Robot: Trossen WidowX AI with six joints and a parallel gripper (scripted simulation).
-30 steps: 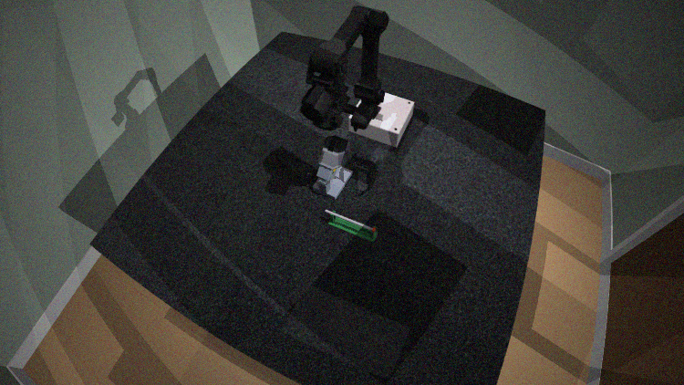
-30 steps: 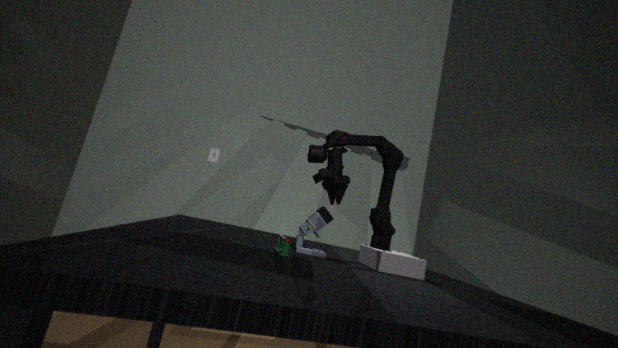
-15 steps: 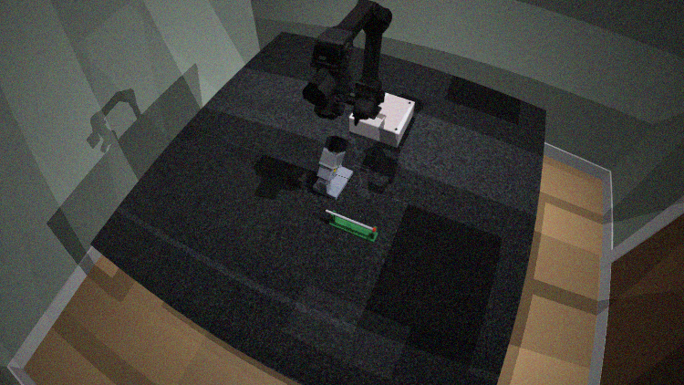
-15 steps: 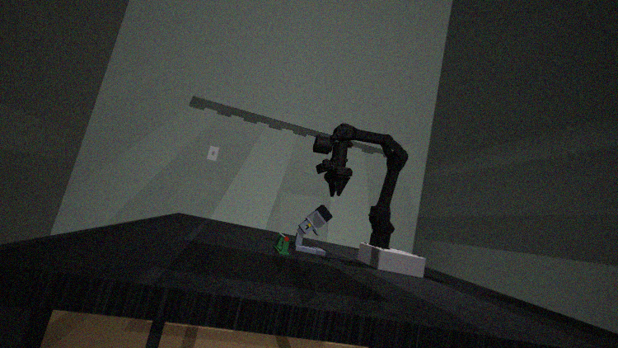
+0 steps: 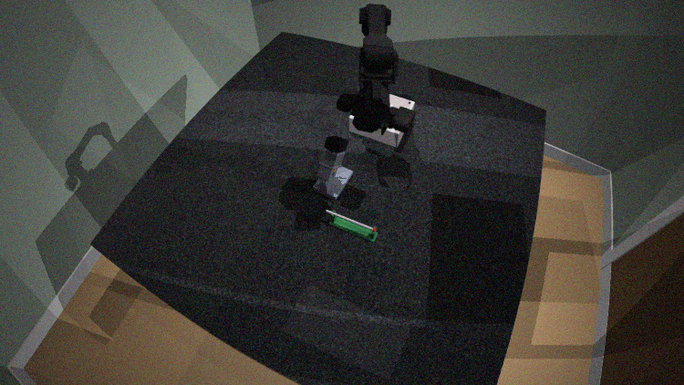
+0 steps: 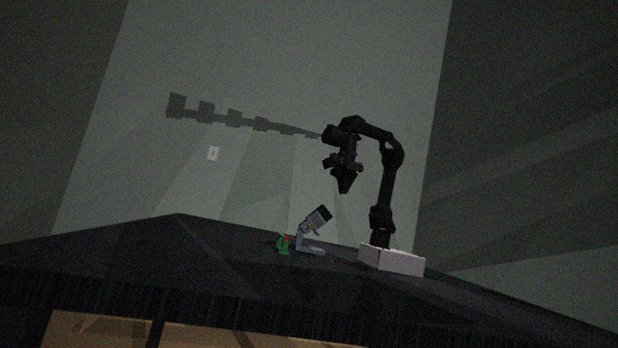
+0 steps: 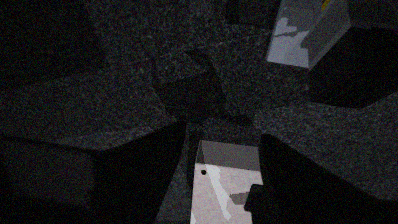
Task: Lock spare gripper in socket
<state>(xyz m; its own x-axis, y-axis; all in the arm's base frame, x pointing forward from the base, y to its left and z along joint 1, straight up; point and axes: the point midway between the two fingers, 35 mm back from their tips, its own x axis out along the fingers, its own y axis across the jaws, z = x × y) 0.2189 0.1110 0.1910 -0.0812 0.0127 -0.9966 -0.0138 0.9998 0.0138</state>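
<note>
Right now the green pad is 170 mm ahead of my gripper tip, 30 mm to the left of it and 200 mm below it. Also, from my gripper tip: socket (70 mm ahead, 100 mm to the right, 170 mm below); then spare gripper (50 mm ahead, 100 mm to the right, 110 mm below).
</note>
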